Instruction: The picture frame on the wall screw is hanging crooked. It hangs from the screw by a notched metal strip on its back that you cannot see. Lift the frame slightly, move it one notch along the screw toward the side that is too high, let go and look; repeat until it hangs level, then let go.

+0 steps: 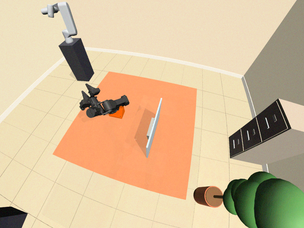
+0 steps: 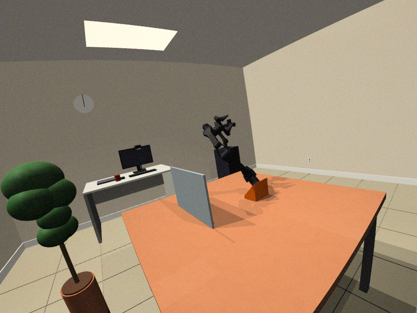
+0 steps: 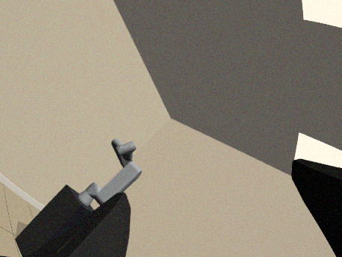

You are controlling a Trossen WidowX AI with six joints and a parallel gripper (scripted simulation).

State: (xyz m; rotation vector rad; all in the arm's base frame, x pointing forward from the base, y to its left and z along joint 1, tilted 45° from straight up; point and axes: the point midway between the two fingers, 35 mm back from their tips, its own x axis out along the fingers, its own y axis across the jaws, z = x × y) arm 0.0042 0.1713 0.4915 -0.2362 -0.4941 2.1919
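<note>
Now: gripper tip 470 mm short of the picture frame, 420 mm above it and 20 mm to the left of it. Also, from my gripper tip: wall panel 480 mm ahead, 430 mm below, 10 mm to the right.
</note>
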